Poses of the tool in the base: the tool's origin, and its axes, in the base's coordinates. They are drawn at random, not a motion.
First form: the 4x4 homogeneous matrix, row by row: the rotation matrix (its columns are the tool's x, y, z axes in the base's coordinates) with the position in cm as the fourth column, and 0 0 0 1 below. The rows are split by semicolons.
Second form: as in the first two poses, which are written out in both.
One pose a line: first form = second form
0.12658, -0.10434, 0.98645, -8.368; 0.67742, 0.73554, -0.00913, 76.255; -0.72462, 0.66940, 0.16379, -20.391; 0, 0, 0, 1 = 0.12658, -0.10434, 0.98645, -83.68; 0.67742, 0.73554, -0.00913, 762.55; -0.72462, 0.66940, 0.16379, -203.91; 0, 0, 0, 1
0.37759, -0.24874, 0.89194, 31.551; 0.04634, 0.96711, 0.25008, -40.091; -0.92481, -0.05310, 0.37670, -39.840; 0, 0, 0, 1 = 0.37759, -0.24874, 0.89194, 315.51; 0.04634, 0.96711, 0.25008, -400.91; -0.92481, -0.05310, 0.37670, -398.40; 0, 0, 0, 1
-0.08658, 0.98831, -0.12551, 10.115; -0.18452, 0.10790, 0.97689, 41.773; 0.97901, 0.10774, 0.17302, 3.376; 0, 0, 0, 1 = -0.08658, 0.98831, -0.12551, 101.15; -0.18452, 0.10790, 0.97689, 417.73; 0.97901, 0.10774, 0.17302, 33.76; 0, 0, 0, 1
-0.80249, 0.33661, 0.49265, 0.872; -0.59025, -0.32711, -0.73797, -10.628; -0.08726, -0.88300, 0.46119, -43.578; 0, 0, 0, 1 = -0.80249, 0.33661, 0.49265, 8.72; -0.59025, -0.32711, -0.73797, -106.28; -0.08726, -0.88300, 0.46119, -435.78; 0, 0, 0, 1
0.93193, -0.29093, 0.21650, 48.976; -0.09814, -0.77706, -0.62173, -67.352; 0.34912, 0.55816, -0.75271, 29.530; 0, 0, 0, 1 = 0.93193, -0.29093, 0.21650, 489.76; -0.09814, -0.77706, -0.62173, -673.52; 0.34912, 0.55816, -0.75271, 295.30; 0, 0, 0, 1
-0.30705, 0.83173, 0.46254, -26.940; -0.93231, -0.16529, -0.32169, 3.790; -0.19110, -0.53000, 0.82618, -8.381; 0, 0, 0, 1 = -0.30705, 0.83173, 0.46254, -269.40; -0.93231, -0.16529, -0.32169, 37.90; -0.19110, -0.53000, 0.82618, -83.81; 0, 0, 0, 1
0.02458, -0.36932, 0.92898, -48.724; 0.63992, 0.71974, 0.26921, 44.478; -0.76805, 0.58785, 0.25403, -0.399; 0, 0, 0, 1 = 0.02458, -0.36932, 0.92898, -487.24; 0.63992, 0.71974, 0.26921, 444.78; -0.76805, 0.58785, 0.25403, -3.99; 0, 0, 0, 1
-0.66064, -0.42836, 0.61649, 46.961; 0.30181, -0.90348, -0.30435, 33.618; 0.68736, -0.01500, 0.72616, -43.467; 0, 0, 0, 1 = -0.66064, -0.42836, 0.61649, 469.61; 0.30181, -0.90348, -0.30435, 336.18; 0.68736, -0.01500, 0.72616, -434.67; 0, 0, 0, 1
